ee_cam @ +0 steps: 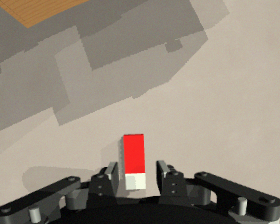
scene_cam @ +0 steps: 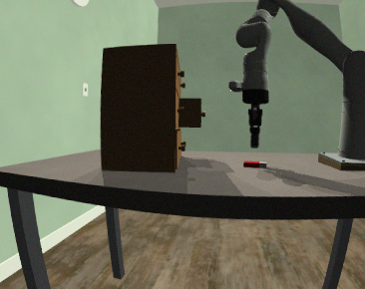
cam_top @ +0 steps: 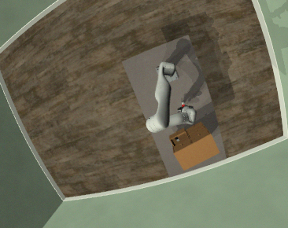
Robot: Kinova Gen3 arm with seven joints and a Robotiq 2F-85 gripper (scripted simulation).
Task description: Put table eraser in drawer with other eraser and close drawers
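Now: the red eraser 10 mm behind my hand and 70 mm below it. From my hand the other things lie so: dark eraser (240 mm ahead, 140 mm to the right, 50 mm above).
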